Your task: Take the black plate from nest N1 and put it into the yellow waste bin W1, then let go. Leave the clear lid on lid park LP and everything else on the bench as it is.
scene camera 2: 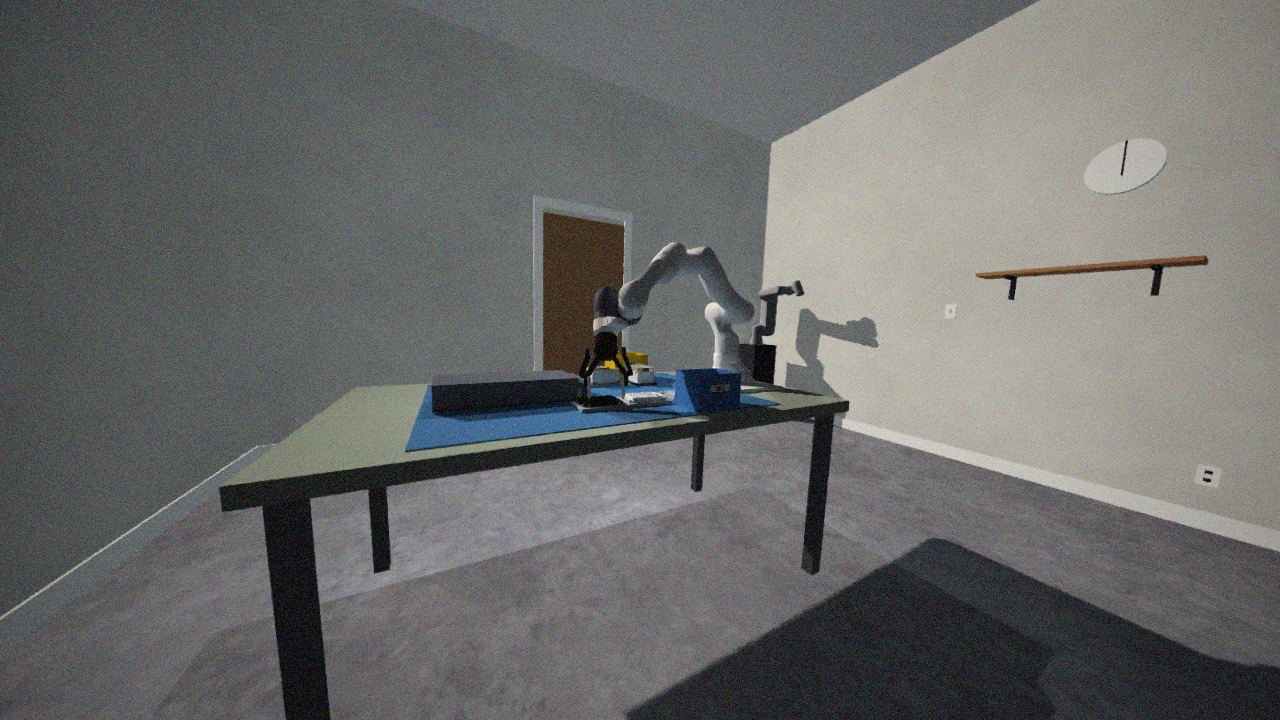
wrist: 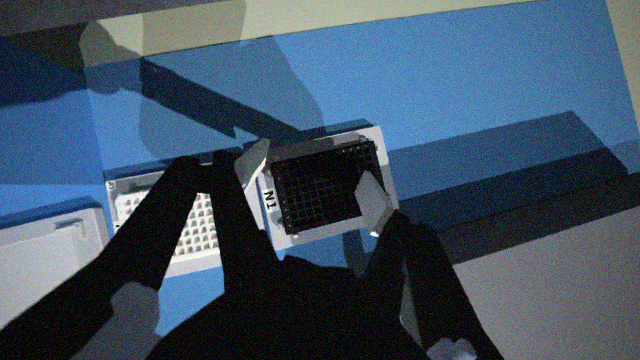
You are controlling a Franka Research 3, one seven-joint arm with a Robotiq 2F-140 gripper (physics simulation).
Scene:
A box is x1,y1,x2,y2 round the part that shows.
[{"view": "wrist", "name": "my gripper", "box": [0,138,504,359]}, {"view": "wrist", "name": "black plate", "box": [270,140,385,234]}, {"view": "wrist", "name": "long grey box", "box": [346,172,639,359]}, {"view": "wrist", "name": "white plate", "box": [115,188,219,262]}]

